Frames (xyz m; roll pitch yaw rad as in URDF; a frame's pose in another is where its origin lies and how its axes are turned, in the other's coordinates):
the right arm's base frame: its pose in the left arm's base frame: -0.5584 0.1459 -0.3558 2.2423 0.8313 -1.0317
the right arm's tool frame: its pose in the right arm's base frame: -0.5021 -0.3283 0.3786 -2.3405 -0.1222 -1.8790
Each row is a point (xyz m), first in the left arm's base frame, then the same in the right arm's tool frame.
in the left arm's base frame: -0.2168 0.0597 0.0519
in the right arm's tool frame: -0.7197 0.4259 0.6772
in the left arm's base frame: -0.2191 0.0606 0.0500
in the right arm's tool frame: -0.7182 0.4236 0.6756
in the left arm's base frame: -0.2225 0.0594 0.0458
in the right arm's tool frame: -0.7180 0.4183 0.6741
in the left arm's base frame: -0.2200 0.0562 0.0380
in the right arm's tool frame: -0.7184 0.4114 0.6796
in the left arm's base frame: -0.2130 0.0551 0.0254
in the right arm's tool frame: -0.7153 0.4027 0.6907
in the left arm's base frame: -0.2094 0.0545 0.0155
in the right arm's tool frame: -0.7126 0.3952 0.6976
